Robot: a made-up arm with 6 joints.
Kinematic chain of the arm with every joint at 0, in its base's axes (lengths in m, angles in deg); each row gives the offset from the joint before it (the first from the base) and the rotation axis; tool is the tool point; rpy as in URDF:
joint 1: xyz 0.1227 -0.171 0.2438 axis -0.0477 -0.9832 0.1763
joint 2: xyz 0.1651 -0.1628 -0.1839 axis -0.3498 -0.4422 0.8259
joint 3: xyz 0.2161 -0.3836 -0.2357 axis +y
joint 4: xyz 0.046 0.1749 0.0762 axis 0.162 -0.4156 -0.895
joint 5: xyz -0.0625 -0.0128 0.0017 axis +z
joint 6: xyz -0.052 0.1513 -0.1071 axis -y
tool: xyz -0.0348 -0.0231 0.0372 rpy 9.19 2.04 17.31
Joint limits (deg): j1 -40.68..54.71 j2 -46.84..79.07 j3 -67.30..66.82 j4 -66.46..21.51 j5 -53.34..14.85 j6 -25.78..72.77
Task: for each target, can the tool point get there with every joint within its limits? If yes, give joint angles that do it. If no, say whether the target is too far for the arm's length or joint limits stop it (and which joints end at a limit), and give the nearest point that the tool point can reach.
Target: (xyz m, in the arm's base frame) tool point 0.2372 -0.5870 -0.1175
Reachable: yes | joints -15.86 -5.59 35.61 -44.01 1.25 55.28
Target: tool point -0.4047 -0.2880 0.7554
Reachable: no: joint limits stop it (at a limit: joint 1, joint 2, joint 3, joint 5) | nearest point 0.4015 -0.1714 0.6514 | short by 0.821 m
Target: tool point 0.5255 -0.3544 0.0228
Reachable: yes | joints -5.32 68.12 23.05 -49.55 -29.20 20.25
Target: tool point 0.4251 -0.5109 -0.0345
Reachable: yes | joints 24.05 -30.19 24.31 -57.85 -32.45 29.90
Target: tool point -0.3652 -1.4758 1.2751
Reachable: no: too far | nearest point 0.5762 -0.5058 0.5806 | short by 1.520 m
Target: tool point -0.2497 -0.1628 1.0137
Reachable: no: joint limits stop it (at a limit: joint 1, joint 2, joint 3, joint 4, joint 5) | nearest point 0.4087 -0.1509 0.6945 | short by 0.732 m
